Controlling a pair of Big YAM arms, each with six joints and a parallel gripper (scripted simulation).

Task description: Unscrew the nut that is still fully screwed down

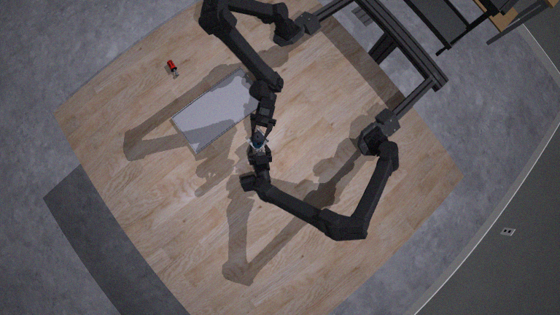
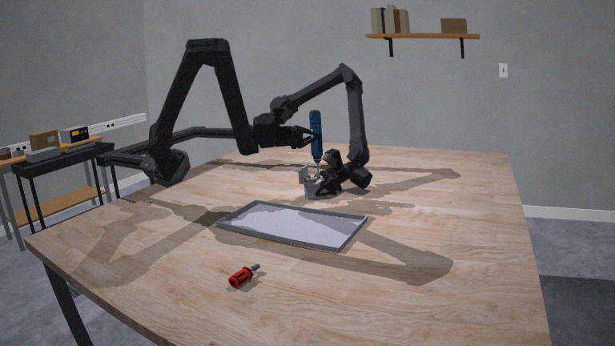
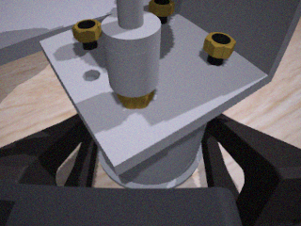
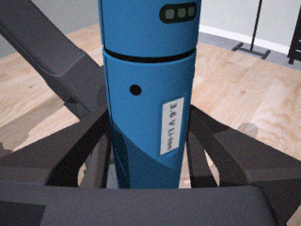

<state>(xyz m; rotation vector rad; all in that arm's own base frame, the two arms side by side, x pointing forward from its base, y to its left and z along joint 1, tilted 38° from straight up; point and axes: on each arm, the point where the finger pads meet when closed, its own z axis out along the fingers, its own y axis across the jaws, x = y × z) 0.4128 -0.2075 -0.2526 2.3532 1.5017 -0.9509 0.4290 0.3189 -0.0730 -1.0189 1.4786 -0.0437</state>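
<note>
Right now the joint module is 1 cm above my left hand. The rest, counted from my left hand: driver tip: 2 cm ahead, 2 cm to the left, 7 cm above; then grey bracket plate: 5 cm above; then nut: 1 cm ahead, 2 cm to the left, 5 cm above.
</note>
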